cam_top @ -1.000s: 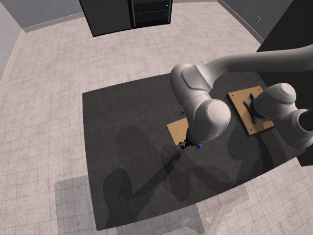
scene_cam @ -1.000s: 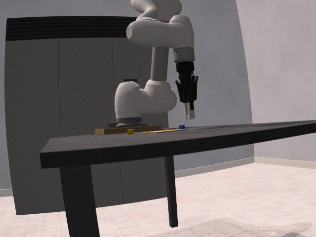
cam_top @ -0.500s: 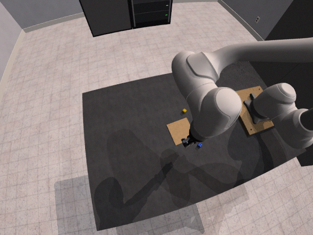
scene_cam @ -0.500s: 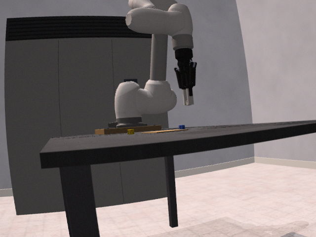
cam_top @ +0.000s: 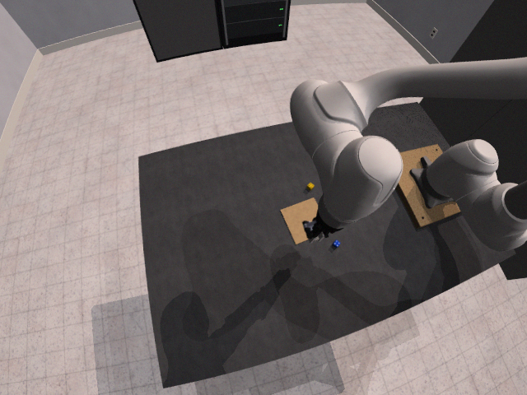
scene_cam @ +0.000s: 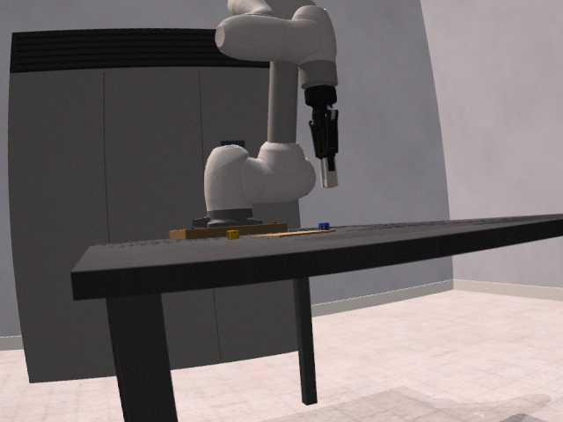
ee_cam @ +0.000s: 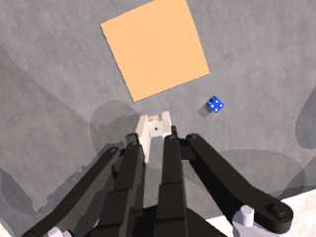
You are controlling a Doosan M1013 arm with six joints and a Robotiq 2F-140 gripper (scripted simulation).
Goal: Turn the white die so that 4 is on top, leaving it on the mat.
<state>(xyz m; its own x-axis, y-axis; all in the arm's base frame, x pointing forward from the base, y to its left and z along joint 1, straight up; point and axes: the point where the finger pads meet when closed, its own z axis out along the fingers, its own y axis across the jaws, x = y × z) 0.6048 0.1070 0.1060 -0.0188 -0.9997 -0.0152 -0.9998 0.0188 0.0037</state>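
The tan mat is 2 cm behind my hand, 9 cm to the right of it and 13 cm below it. The rest, counted from my hand: white die (2 cm below); blue die (10 cm behind, 2 cm to the left, 13 cm below); yellow die (7 cm behind, 22 cm to the right, 13 cm below).
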